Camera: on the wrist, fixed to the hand. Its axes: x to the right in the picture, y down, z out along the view.
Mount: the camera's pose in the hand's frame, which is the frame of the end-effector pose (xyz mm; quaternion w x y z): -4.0 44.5 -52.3 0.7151 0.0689 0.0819 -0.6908
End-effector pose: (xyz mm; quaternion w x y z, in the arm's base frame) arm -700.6 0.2 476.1 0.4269 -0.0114 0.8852 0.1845
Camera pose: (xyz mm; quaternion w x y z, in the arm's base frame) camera -745.3 23.5 522.9 0.3610 -0.6053 0.6728 -0.2249
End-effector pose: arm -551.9 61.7 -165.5 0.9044 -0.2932 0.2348 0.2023
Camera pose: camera -593.6 61.3 -220.2 0.7875 -0.3261 0.0534 -0.5203
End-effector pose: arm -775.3 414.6 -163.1 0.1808 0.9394 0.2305 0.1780
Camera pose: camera -784.1 389.2 -99.8 0.1686 0.5104 0.8408 0.0634
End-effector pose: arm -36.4 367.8 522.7 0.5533 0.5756 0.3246 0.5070
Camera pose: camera -95.2 372.3 558.2 0.6797 0.1840 0.7100 0.0051
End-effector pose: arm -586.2 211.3 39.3 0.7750 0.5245 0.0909 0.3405
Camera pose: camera -634.5 257.8 54.7 0.7459 0.3378 0.5143 -0.2552
